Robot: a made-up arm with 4 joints.
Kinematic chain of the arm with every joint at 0, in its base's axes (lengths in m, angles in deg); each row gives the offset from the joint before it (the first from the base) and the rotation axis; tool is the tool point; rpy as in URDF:
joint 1: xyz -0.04 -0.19 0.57 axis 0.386 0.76 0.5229
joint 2: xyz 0 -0.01 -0.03 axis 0.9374 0.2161 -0.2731
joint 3: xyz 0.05 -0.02 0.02 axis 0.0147 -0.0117 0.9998
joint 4: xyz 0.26 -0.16 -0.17 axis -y
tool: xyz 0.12 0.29 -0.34 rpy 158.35 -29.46 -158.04
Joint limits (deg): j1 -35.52..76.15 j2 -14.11..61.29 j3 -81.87..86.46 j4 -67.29..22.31
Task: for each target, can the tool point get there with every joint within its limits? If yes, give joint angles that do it. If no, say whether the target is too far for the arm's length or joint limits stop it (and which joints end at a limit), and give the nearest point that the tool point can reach.
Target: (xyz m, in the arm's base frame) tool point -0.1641 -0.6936 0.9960
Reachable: no: joint limits stop it (at a limit: joint 1, joint 2, joint 3, joint 4) | nearest point 0.1288 -0.8844 0.5250 | short by 0.587 m
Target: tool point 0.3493 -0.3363 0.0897
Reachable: yes | joints -8.16 -7.23 -29.48 -20.98
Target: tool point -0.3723 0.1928 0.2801
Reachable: yes | joints 46.07 10.64 53.39 -25.85
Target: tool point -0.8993 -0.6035 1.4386
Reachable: no: too far | nearest point -0.4202 -0.0212 0.7232 | short by 1.039 m
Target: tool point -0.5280 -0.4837 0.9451
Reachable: no: joint limits stop it (at a limit: joint 1, joint 3, joint 4) | nearest point -0.4321 -0.0826 0.6584 | short by 0.502 m
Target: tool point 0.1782 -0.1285 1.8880
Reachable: no: too far | nearest point -0.0216 0.2756 0.9884 | short by 1.006 m
